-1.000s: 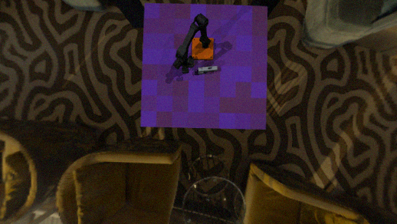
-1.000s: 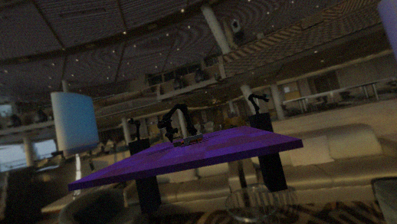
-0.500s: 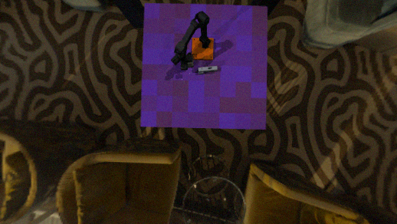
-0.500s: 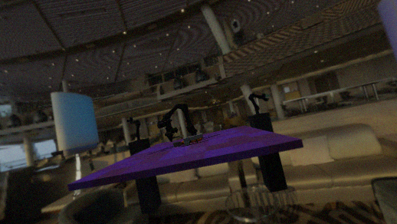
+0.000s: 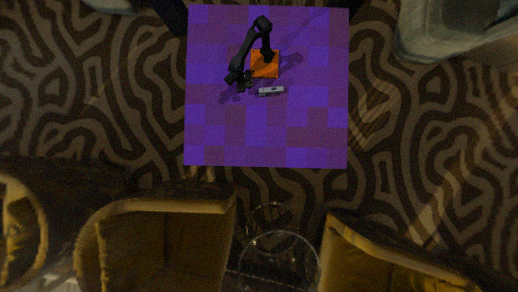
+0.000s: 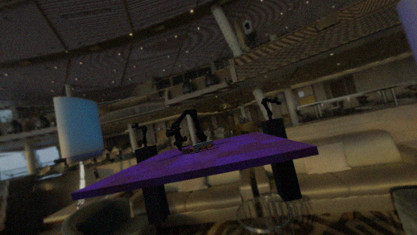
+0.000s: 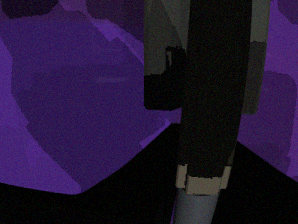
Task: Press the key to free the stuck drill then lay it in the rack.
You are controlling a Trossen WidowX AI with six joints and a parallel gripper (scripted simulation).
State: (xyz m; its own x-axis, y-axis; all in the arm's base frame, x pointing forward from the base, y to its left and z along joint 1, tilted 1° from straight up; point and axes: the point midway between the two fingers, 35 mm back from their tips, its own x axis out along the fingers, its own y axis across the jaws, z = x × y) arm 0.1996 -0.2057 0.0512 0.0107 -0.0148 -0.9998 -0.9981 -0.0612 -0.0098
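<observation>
Right now my gripper tip is 4 cm to the right of the pale drill bit and 4 cm below it.
</observation>
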